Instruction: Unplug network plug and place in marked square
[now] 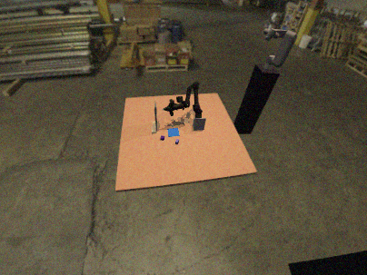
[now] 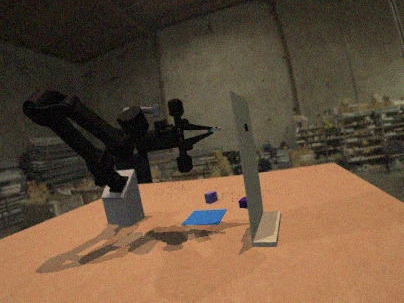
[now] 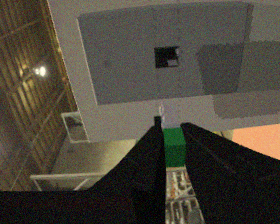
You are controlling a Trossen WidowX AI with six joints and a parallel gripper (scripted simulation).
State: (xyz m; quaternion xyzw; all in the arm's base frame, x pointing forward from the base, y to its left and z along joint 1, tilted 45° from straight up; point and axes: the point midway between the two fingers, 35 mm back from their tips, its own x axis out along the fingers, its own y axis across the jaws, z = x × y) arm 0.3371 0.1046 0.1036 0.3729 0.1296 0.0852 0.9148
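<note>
My gripper tip is 270 mm above the blue marked square, 110 mm past it and 70 mm to the right of it. Also, from my gripper tip: green network plug right at my gripper tip; then grey upright panel 110 mm below, 90 mm ahead.
</note>
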